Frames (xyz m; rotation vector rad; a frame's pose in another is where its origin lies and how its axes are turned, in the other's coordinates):
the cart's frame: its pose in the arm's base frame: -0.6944 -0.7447 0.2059 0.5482 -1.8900 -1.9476
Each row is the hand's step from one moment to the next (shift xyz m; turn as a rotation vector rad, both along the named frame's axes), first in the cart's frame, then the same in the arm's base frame.
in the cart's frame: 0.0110 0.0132 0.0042 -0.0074 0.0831 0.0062
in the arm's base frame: -0.0116 -0.0025 0.0131 0.0027 0.0065 0.0834
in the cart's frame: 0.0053 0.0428 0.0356 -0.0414 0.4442 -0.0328
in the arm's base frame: -0.0232 0.0264 0.0435 0.0503 -0.0206 0.4440
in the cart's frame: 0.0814 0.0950 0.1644 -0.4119 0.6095 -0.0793
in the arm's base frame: -0.1552 0.0955 0.0973 0.3906 0.1261 0.6156
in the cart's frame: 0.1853 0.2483 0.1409 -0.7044 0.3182 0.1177
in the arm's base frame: -0.2327 0.0169 0.2478 0.5402 0.4551 0.3352
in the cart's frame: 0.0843 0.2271 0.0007 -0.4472 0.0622 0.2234
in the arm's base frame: -0.0736 -0.0501 0.2253 0.2667 0.4204 0.0767
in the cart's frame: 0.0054 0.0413 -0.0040 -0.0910 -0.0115 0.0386
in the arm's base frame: -0.0027 -0.0075 0.0411 0.0579 0.0804 -0.0087
